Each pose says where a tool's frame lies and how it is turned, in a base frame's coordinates. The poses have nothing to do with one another.
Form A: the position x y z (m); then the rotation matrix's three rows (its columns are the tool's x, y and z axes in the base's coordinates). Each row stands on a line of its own.
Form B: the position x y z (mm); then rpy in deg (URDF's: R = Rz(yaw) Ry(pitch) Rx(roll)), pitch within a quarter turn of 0, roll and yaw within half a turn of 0. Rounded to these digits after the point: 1 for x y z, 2 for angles. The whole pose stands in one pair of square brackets.
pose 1, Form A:
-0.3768 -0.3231 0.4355
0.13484 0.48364 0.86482
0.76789 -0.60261 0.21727
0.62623 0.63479 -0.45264
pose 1, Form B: [-376.8 -323.1 435.5 125.49 -38.77 80.04]
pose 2, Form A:
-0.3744 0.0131 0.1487
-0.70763 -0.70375 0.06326
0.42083 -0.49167 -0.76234
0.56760 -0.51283 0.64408
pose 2, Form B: [-374.4 13.1 148.7 -38.53 -34.58 149.26]
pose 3, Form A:
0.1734 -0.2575 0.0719
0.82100 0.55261 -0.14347
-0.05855 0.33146 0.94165
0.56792 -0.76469 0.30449
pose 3, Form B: [173.4 -257.5 71.9 -68.29 -34.61 -4.08]
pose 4, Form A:
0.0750 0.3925 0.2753
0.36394 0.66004 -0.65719
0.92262 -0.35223 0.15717
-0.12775 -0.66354 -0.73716
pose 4, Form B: [75.0 392.5 275.3 -138.01 7.34 68.47]
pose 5, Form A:
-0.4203 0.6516 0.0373
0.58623 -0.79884 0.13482
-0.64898 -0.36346 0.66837
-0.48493 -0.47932 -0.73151
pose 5, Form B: [-420.3 651.6 37.3 -146.77 29.01 -47.91]
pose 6, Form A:
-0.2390 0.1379 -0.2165
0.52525 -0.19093 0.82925
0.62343 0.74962 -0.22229
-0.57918 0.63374 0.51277
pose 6, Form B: [-239.0 137.9 -216.5 51.02 35.39 49.89]
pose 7, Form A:
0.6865 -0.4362 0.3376
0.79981 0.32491 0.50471
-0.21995 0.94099 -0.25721
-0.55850 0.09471 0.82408
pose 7, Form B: [686.5 -436.2 337.6 6.56 33.95 -15.38]
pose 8, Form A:
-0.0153 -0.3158 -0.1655
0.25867 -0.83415 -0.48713
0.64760 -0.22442 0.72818
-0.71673 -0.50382 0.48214
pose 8, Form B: [-15.3 -315.8 -165.5 -46.26 45.79 68.23]
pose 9, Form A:
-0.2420 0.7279 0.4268
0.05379 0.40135 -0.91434
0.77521 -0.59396 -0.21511
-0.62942 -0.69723 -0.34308
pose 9, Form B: [-242.0 727.9 426.8 -116.20 39.01 86.03]
